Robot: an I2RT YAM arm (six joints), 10 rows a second.
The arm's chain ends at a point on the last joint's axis. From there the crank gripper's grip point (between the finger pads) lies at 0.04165 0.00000 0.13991 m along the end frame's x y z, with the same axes.
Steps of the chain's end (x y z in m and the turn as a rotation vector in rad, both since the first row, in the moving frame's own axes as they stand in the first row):
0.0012, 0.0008, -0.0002, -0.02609, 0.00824, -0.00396
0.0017, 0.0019, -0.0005, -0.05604, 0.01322, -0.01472
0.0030, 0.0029, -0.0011, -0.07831, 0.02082, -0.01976
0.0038, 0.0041, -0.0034, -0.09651, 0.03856, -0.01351
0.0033, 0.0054, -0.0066, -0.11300, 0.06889, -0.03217
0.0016, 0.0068, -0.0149, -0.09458, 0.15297, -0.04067
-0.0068, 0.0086, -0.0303, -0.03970, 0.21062, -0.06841
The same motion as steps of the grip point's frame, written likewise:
0.0024, 0.0043, -0.0006, -0.02609, 0.00824, -0.00396
0.0036, 0.0091, -0.0013, -0.05604, 0.01322, -0.01472
0.0060, 0.0130, -0.0024, -0.07831, 0.02082, -0.01976
0.0092, 0.0169, -0.0057, -0.09651, 0.03856, -0.01351
0.0130, 0.0195, -0.0106, -0.11300, 0.06889, -0.03217
0.0226, 0.0175, -0.0234, -0.09458, 0.15297, -0.04067
0.0216, 0.0101, -0.0421, -0.03970, 0.21062, -0.06841

